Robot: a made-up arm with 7 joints.
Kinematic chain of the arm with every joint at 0, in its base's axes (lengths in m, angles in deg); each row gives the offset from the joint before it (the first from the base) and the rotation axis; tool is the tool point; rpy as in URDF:
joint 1: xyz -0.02 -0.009 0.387 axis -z
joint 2: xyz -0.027 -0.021 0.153 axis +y
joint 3: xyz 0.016 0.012 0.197 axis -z
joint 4: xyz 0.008 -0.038 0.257 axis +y
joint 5: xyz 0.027 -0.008 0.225 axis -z
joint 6: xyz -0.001 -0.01 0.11 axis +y
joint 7: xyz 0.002 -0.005 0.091 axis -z
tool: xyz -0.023 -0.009 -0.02 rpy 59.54 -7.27 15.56
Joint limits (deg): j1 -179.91..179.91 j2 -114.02..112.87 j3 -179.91..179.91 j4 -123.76..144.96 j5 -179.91..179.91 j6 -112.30..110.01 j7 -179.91..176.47
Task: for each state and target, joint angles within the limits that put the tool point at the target. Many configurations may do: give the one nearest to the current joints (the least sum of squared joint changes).
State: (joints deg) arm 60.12 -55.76 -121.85 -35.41 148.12 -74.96 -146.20
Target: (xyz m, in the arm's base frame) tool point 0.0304 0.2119 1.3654
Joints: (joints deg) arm 93.14 -13.51 -117.33 -4.16 157.90 -63.40 -150.86
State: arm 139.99 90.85 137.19 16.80 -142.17 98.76 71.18
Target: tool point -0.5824 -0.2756 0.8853
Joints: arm 141.69 73.61 141.32 44.35 -139.04 110.01 73.68
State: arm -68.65 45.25 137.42 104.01 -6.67 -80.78 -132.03
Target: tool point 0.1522 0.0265 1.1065
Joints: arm -71.87 47.86 146.20 94.06 -7.24 -81.82 -131.54
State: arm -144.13 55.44 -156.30 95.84 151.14 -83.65 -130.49
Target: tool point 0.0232 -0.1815 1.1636
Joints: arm -148.18 24.02 -158.55 68.95 148.39 -72.82 -131.58
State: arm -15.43 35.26 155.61 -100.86 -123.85 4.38 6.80
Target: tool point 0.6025 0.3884 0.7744
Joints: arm -21.34 53.31 158.02 -53.21 -123.93 2.59 4.74
